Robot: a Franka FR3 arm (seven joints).
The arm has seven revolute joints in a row. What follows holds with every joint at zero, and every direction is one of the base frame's.
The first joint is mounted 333 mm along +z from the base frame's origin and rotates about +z.
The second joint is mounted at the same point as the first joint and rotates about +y.
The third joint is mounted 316 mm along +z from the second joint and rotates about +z.
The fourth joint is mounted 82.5 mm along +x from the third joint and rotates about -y.
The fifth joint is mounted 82.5 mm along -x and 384 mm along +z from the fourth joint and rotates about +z.
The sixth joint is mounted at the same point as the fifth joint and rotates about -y.
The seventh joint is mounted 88 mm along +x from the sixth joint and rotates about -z.
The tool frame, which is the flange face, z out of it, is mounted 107 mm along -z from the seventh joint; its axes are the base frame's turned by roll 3.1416, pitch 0 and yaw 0 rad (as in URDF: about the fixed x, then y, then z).
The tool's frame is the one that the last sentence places.
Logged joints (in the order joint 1, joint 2, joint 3, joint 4, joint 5, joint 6, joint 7), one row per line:
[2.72 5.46 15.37 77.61 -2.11 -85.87 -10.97]
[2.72 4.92 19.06 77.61 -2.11 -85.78 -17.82]
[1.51 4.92 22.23 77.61 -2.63 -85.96 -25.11]
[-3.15 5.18 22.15 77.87 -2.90 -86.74 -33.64]
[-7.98 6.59 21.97 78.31 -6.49 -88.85 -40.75]
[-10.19 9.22 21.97 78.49 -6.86 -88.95 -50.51]
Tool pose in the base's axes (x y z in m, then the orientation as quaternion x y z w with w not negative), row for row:
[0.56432 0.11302 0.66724 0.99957 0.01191 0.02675 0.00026]
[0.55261 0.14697 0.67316 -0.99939 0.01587 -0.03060 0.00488]
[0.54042 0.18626 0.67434 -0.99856 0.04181 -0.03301 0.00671]
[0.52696 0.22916 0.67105 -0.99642 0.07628 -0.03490 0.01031]
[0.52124 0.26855 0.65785 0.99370 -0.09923 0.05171 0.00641]
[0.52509 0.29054 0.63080 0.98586 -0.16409 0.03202 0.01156]
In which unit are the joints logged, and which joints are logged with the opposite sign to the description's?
The joints are logged in degrees. Opposite sign: joint 1, joint 4, joint 6, joint 7.
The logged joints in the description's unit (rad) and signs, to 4 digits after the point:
[-0.0475 0.0953 0.2683 -1.3546 -0.0368 1.4987 0.1915]
[-0.0475 0.0859 0.3327 -1.3546 -0.0368 1.4971 0.3110]
[-0.0264 0.0859 0.3880 -1.3546 -0.0459 1.5003 0.4383]
[0.0550 0.0904 0.3866 -1.3591 -0.0506 1.5139 0.5871]
[0.1393 0.1150 0.3834 -1.3668 -0.1133 1.5507 0.7112]
[0.1778 0.1609 0.3834 -1.3699 -0.1197 1.5525 0.8816]

